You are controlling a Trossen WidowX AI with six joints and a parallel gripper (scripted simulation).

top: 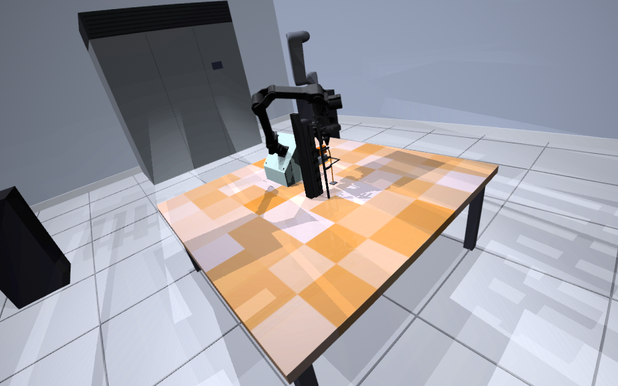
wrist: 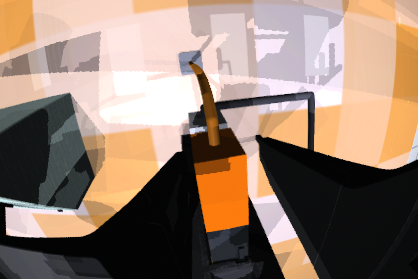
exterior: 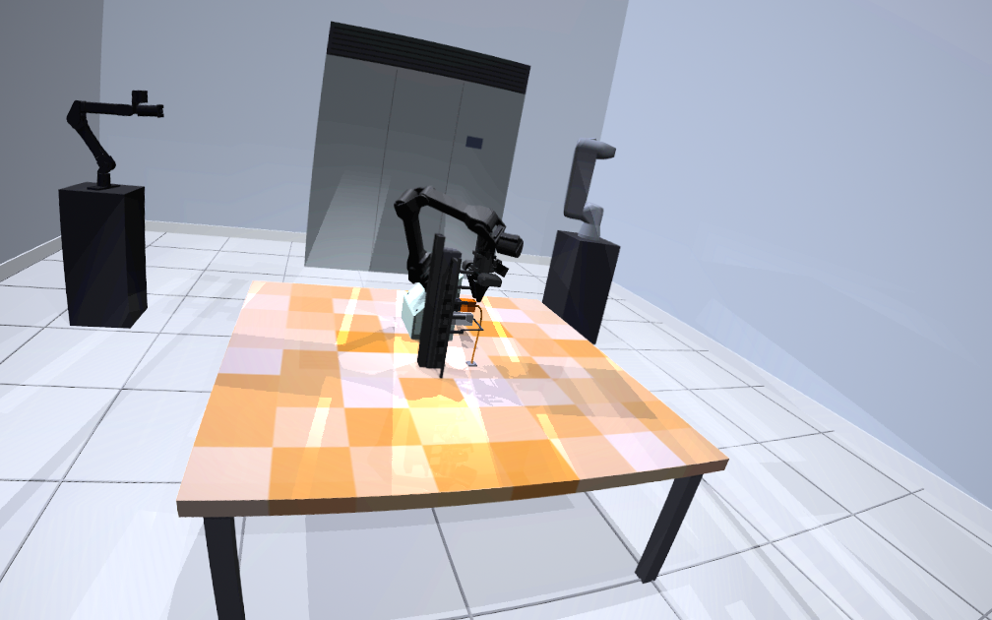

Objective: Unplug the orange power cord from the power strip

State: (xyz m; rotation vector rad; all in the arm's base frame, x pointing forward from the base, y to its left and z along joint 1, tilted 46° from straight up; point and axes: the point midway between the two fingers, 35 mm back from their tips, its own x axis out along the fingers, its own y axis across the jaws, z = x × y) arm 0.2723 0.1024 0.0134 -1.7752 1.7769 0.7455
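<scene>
My gripper tip is now 40 mm to the left of the orange plug and 10 mm above it.
</scene>
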